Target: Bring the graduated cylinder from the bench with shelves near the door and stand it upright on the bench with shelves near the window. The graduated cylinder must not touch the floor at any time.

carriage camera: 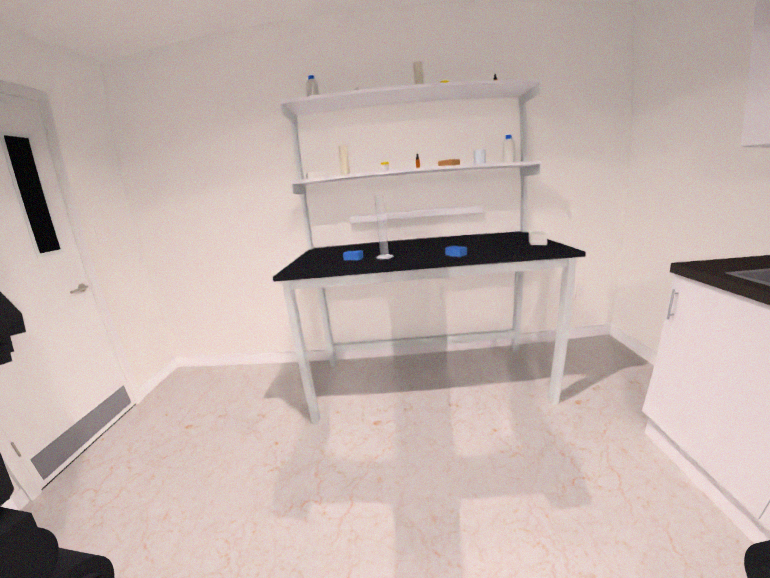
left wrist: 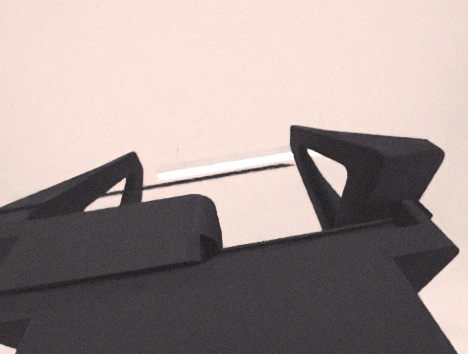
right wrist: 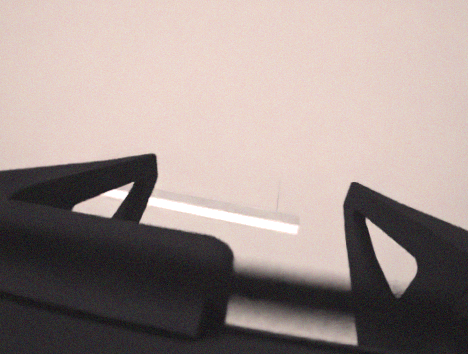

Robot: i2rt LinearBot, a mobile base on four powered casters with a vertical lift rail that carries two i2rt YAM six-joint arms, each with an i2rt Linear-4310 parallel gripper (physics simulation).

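Frame: origin at the left arm's base, x left, y back, z up, level; centimetres.
Seen in the pictures: left gripper, fingertip midpoint: (left wrist: 214, 147); right gripper, fingertip midpoint: (right wrist: 250, 178).
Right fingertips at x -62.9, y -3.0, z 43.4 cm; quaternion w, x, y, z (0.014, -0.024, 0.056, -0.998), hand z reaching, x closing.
Observation:
Pixels of each thing's top centre, then the offset from my right fingertips to it. Level surfaces: height alone.
- clear graduated cylinder, top centre: (carriage camera: 379, 195) dz -4.6, dx +40.6, dy -151.0 cm
- bench with shelves, surface height: dz -36.7 cm
- small white box, top centre: (carriage camera: 537, 232) dz -30.9, dx -45.9, dy -162.1 cm
A clear graduated cylinder (carriage camera: 383, 230) with a round pale foot stands upright on the black top of the bench with shelves (carriage camera: 410, 264) near the door (carriage camera: 62, 248). It stands left of the bench's middle, close to the front edge, between two blue blocks. My left gripper (left wrist: 214, 147) is open, with nothing between its fingers; a bright ceiling light shows beyond them. My right gripper (right wrist: 250, 178) is open and empty too. Both grippers are far from the cylinder. The bench near the window does not show in these views.
One blue block (carriage camera: 353, 255) is left of the cylinder, another blue block (carriage camera: 455, 251) right of it. A small white box (carriage camera: 538, 238) sits at the bench's right end. Bottles and jars stand on the two shelves. A white cabinet (carriage camera: 715, 348) with a dark counter stands at the right.

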